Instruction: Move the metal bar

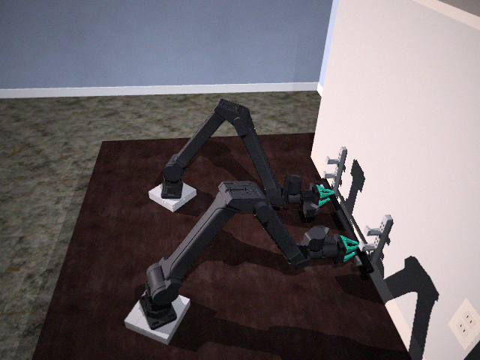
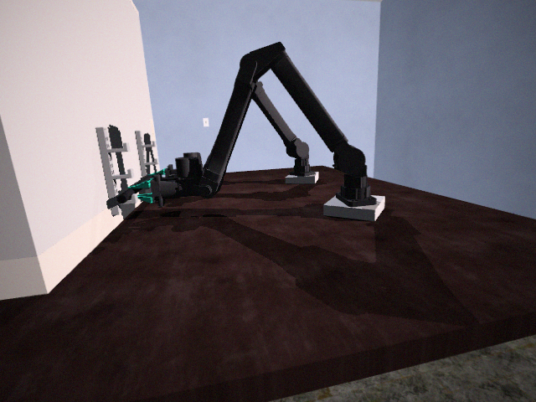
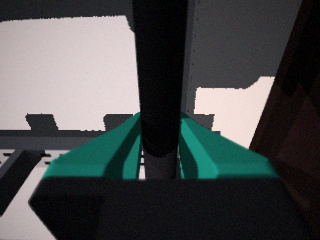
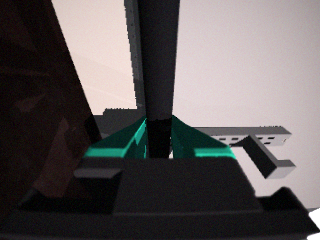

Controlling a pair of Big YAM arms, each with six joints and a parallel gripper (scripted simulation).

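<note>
My right hand is 1 cm past the dark metal bar and 15 cm to the right of it. From my right hand the other things lie so: white wall 18 cm ahead, 13 cm to the left, 36 cm above.
</note>
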